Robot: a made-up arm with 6 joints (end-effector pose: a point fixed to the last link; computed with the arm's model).
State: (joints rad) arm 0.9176 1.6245 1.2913 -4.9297 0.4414 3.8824
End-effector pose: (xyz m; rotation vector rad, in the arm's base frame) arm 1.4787 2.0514 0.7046 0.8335 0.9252 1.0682
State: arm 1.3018 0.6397 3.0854 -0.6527 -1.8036 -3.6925
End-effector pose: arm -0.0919 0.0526 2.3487 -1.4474 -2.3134 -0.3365
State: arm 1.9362 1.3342 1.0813 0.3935 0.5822 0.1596
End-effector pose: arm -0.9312 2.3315 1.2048 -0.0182 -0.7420 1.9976
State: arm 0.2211 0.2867 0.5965 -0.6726 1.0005 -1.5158
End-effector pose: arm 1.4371 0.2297 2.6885 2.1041 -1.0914 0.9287
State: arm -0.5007 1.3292 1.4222 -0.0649 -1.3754 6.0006
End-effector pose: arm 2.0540 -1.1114 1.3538 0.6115 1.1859 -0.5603
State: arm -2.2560 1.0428 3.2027 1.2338 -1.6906 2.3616
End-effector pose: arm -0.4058 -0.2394 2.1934 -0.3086 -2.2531 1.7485
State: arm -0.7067 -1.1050 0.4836 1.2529 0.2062 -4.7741
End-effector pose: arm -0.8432 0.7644 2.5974 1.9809 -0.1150 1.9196
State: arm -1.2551 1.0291 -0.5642 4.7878 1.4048 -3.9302
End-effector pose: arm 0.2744 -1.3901 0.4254 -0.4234 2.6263 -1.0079
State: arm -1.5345 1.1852 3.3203 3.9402 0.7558 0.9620
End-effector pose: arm -0.0680 -0.4784 2.2030 0.0284 -2.0833 -0.0303
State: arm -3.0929 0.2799 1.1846 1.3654 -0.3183 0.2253
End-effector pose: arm -1.0356 0.0028 3.0827 0.5047 -1.5204 1.7695
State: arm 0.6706 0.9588 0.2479 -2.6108 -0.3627 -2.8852
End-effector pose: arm 1.7181 1.4027 1.0134 -0.8003 0.0573 0.9535
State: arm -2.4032 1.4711 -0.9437 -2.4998 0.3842 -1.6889
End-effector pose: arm -0.4469 -0.3540 0.0657 0.8727 0.8768 0.6218
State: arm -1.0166 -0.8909 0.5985 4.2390 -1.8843 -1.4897
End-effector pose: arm -0.3843 0.9003 2.6087 1.2590 0.9838 0.6075
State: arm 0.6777 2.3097 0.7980 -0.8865 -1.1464 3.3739
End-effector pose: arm 0.8947 0.8774 -0.9633 -0.7202 -0.3309 2.8765
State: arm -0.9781 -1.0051 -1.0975 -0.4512 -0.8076 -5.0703
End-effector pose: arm 0.2478 -0.2700 1.5469 -0.3055 0.8782 -0.2595
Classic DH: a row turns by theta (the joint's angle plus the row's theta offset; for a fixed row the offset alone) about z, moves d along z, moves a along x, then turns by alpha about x. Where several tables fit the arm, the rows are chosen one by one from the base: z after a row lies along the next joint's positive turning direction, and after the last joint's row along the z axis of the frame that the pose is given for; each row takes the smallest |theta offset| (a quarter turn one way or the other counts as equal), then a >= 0, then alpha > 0; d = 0 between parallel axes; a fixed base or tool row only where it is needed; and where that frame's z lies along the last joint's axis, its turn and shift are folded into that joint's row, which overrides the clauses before.
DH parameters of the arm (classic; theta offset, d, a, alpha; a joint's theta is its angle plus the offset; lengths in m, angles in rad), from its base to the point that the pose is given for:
joint 1: 0 0.8933 0.1771 -1.5708
joint 2: -1.5708 0 1.1462 3.1416
joint 3: 0 0 0.2583 -1.5708
joint 4: 0 -1.0244 0 1.5708
joint 5: 0 0 0 -1.5708
joint 6: 1.5708 -0.1736 0 1.5708
tool (fixed): -1.5708 0 0 0

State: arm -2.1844 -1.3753 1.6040 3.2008 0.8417 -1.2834
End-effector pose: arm 1.1990 1.7158 1.1728 1.4994 -0.2550 1.4343
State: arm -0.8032 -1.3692 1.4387 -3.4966 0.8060 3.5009
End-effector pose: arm -1.4085 1.5223 1.3646 -1.1101 -1.7690 -0.4440
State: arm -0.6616 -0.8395 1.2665 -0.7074 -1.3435 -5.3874
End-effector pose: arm -0.9819 0.9039 2.5074 -1.1971 -0.6497 -0.2138
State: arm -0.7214 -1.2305 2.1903 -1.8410 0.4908 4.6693
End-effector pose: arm -1.5314 1.2419 0.7240 -0.1001 0.6067 2.8098
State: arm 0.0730 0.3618 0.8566 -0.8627 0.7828 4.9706
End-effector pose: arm 1.4351 0.0117 2.8076 2.0799 -1.1521 0.7764
